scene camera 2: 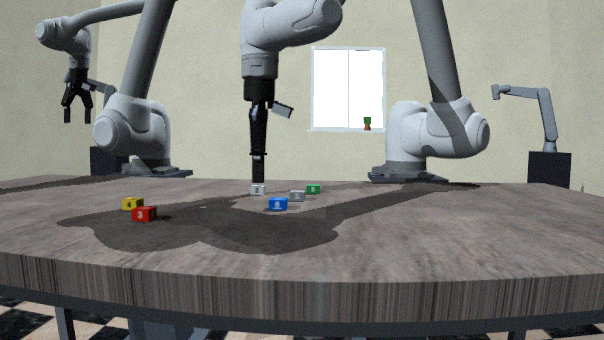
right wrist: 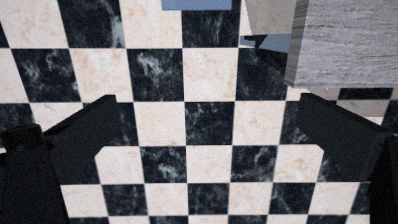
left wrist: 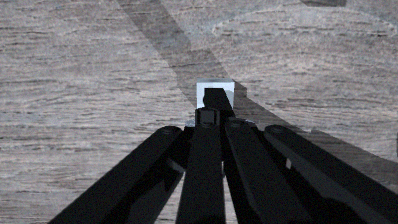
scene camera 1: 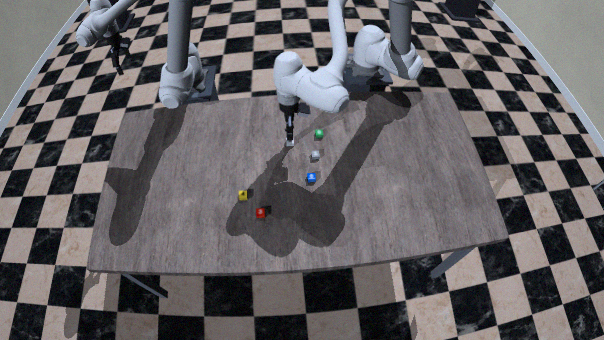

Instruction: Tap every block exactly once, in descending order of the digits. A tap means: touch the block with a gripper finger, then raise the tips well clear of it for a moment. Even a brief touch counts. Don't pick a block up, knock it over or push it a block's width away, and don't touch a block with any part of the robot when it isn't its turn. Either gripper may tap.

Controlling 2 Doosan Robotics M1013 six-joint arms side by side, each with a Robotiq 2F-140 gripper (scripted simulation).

Labels:
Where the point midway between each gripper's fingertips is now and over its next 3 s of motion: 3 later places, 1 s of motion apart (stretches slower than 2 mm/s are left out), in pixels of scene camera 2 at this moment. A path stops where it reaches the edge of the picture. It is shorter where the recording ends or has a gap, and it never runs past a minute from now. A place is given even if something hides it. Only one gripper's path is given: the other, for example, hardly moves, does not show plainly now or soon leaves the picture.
My left gripper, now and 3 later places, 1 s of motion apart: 258, 182; 258, 184; 258, 160; 296, 183

